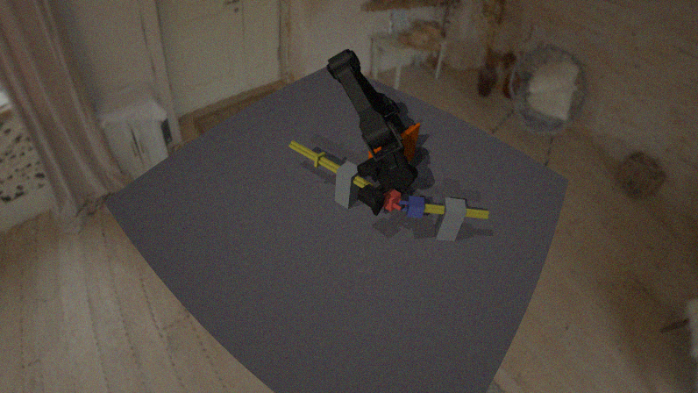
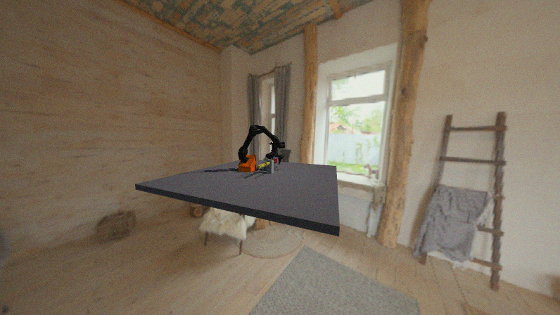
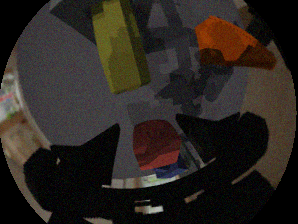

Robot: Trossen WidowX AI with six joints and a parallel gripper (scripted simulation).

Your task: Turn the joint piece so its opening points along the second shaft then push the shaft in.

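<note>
Now: gripper tip 3 cm below the red joint piece and 1 cm to the right of it.
</note>
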